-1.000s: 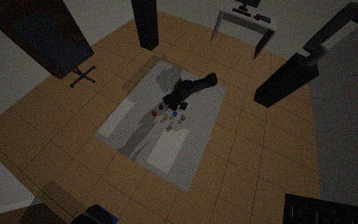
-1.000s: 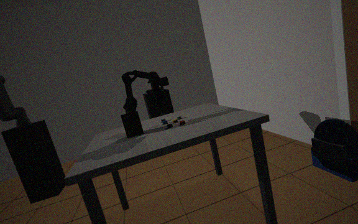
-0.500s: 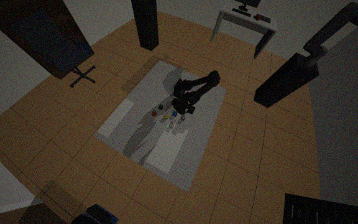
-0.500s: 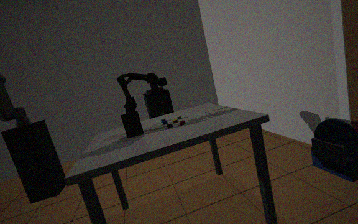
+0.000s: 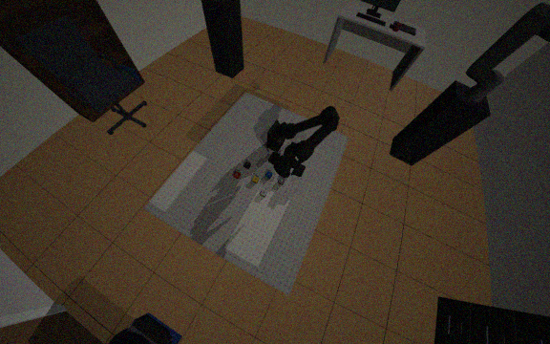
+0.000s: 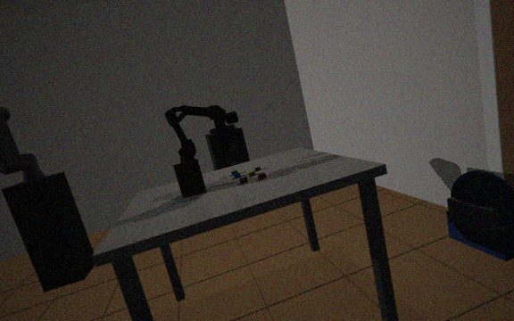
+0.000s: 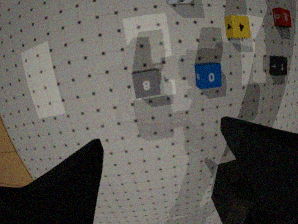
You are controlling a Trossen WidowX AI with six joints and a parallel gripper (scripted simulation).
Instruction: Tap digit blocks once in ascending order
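The blue block is 12 cm below my gripper tip, 8 cm to the right of it and 1 cm ahead of it. Also, from my gripper tip: grey block 12 cm below, 1 cm ahead; then pale block 13 cm ahead, 12 cm below, 5 cm to the right; then yellow block 14 cm to the right, 12 cm below, 8 cm ahead.
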